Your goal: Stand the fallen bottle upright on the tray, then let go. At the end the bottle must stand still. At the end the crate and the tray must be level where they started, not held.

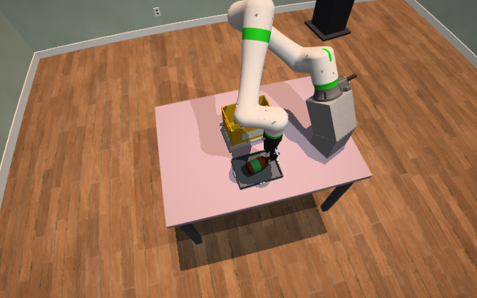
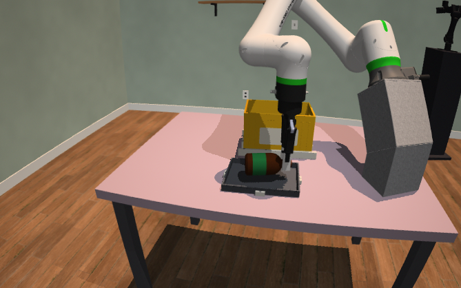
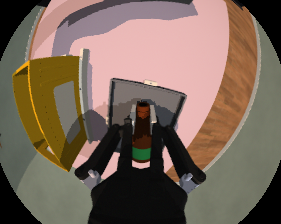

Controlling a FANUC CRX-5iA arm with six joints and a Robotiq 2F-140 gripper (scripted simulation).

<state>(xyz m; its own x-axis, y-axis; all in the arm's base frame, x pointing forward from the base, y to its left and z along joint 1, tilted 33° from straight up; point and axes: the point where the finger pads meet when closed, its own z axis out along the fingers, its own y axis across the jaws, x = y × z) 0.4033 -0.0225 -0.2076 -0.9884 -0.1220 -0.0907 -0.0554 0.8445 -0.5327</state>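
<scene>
Right now my hand is 60 mm short of the bottle and 20 mm above it. Round my hand: yellow crate: 270 mm to the right; tray: 70 mm below, 70 mm ahead.
</scene>
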